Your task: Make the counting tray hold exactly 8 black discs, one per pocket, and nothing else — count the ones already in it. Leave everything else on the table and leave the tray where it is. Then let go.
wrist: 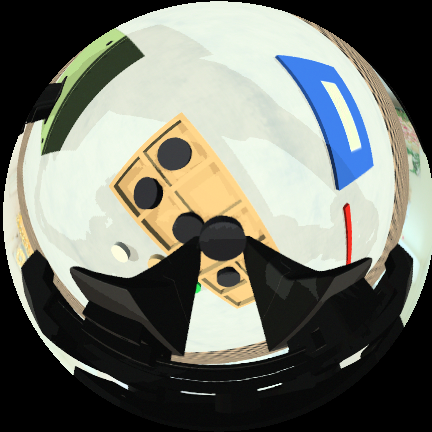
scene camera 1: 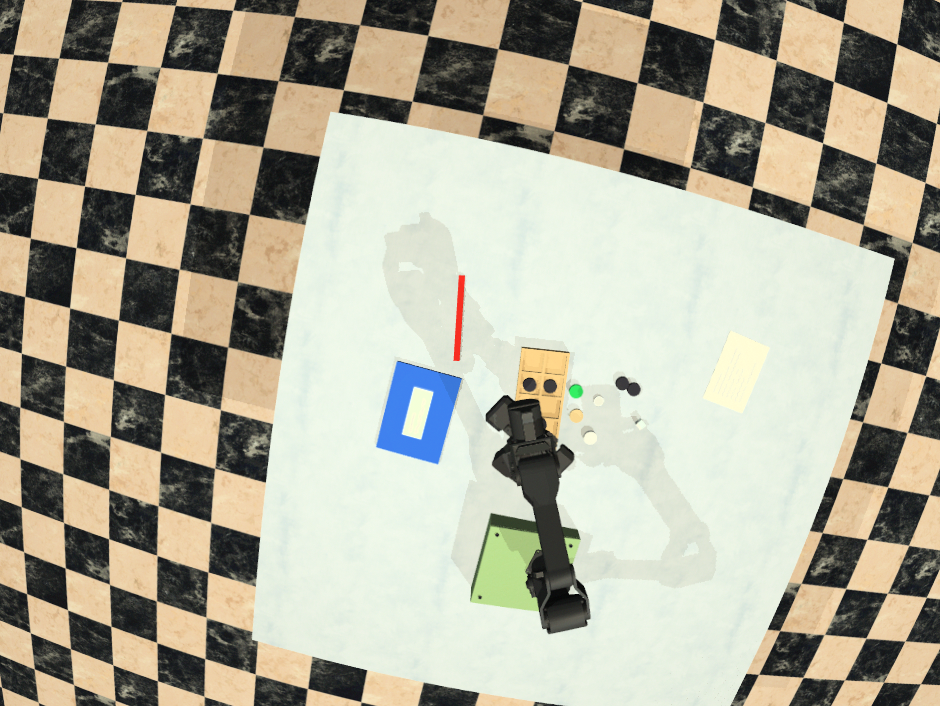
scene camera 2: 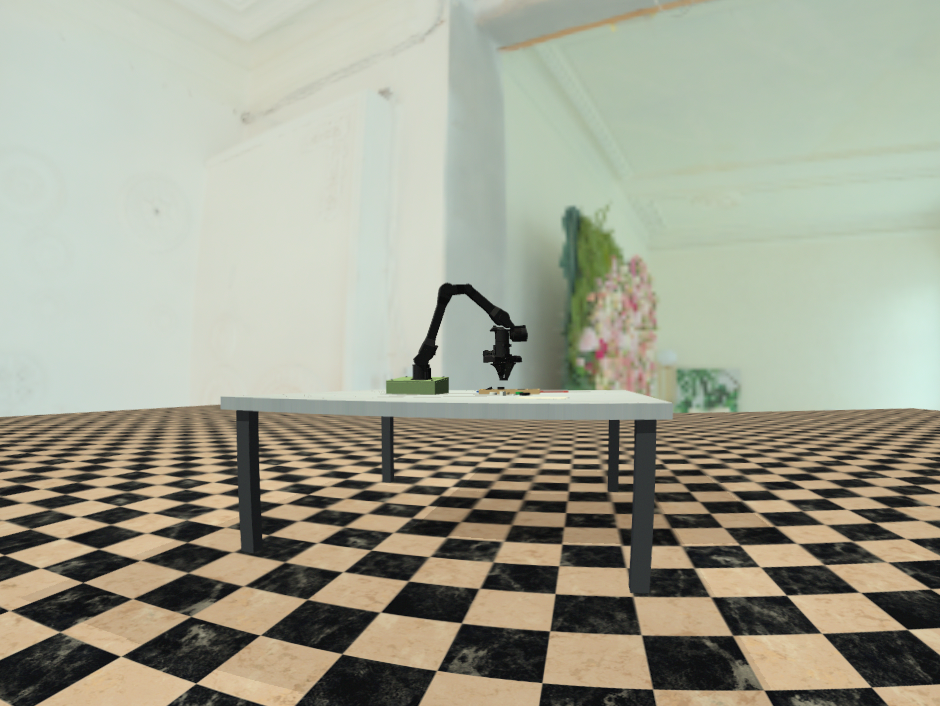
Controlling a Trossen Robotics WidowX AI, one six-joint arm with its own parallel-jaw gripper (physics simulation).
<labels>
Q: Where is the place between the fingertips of my gripper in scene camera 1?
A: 529, 422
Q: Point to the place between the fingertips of my gripper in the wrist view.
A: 221, 241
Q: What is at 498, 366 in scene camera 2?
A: My gripper.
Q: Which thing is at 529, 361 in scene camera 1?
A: A tan counting tray.
</labels>
